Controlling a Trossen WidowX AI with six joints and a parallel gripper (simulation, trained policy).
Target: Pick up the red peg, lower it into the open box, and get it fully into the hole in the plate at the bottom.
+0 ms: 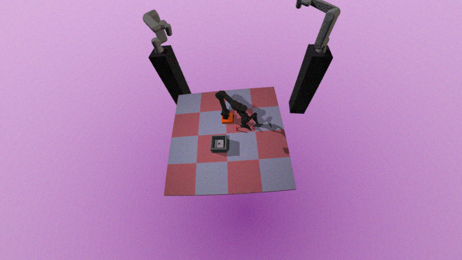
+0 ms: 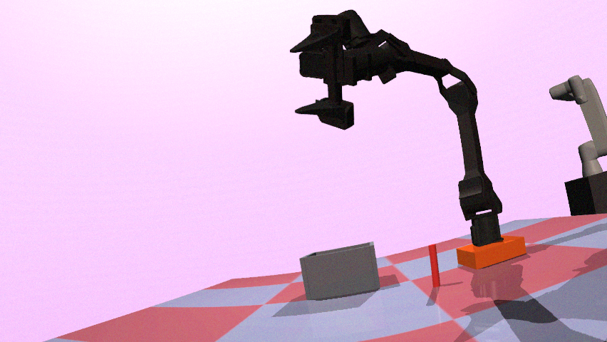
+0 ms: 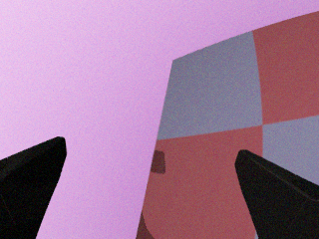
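Now: gripper tip 31 cm above the red peg, 19 cm to the left of it and 15 cm past it. From my gripper tip the other things lie so: pale plate 36 cm to the right, 30 cm below, 5 cm ahead; then grey box 36 cm to the right, 32 cm below, 5 cm ahead.
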